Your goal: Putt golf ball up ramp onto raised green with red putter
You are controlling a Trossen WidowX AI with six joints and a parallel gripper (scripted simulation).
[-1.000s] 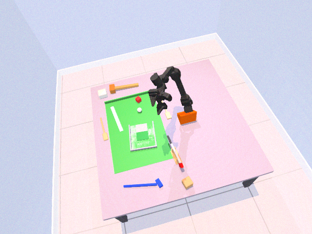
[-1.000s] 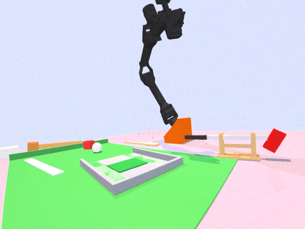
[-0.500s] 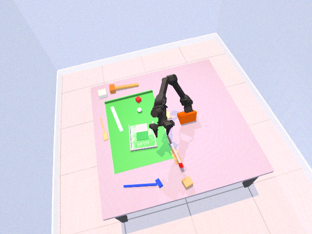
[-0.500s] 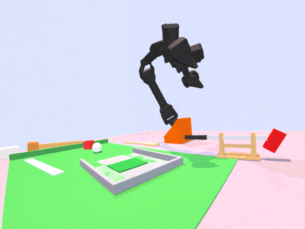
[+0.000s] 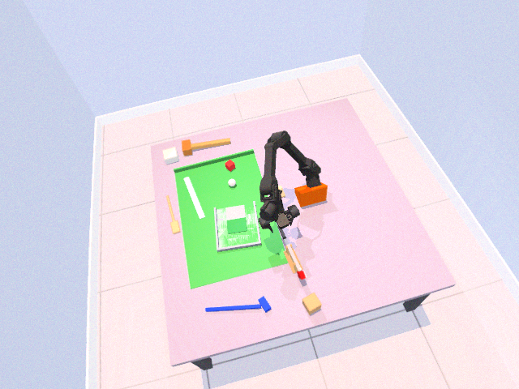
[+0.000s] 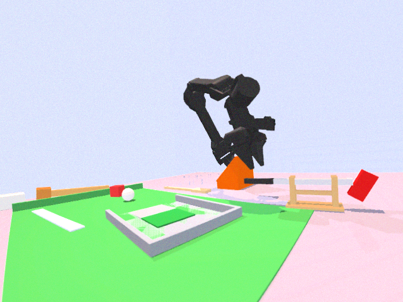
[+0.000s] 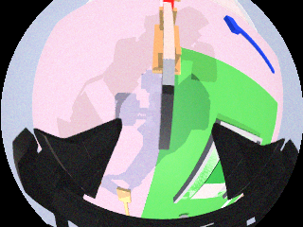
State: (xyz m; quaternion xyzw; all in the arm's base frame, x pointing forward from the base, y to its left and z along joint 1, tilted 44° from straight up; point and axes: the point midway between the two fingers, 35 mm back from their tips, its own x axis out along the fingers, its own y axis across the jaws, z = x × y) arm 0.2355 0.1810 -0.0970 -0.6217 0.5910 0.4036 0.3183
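Right now the wooden rack is 13 cm to the left of my gripper tip, 6 cm below it and 2 cm behind it. The rest, counted from my gripper tip: tan cube: 36 cm to the left, 7 cm below, 3 cm behind; then blue putter: 28 cm to the left, 28 cm ahead, 9 cm below; then white golf ball: 40 cm to the right, 17 cm ahead, 8 cm below.
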